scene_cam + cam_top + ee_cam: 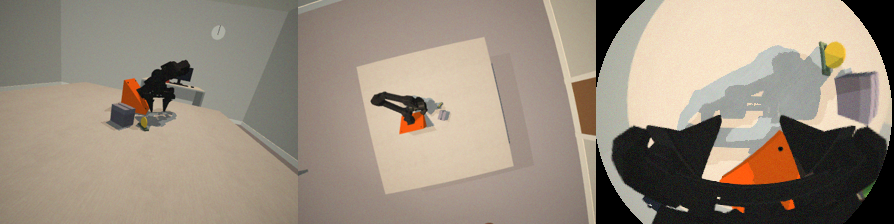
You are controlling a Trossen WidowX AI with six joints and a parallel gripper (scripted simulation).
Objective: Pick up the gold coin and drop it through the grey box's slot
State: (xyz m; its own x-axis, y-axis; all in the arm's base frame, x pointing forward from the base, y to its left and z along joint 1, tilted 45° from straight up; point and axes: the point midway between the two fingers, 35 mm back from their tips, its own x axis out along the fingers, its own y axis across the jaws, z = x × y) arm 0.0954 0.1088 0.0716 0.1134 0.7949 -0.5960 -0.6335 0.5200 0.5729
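The coin lies 180 mm ahead of my gripper tip, 40 mm to the right of it and 10 mm below it.
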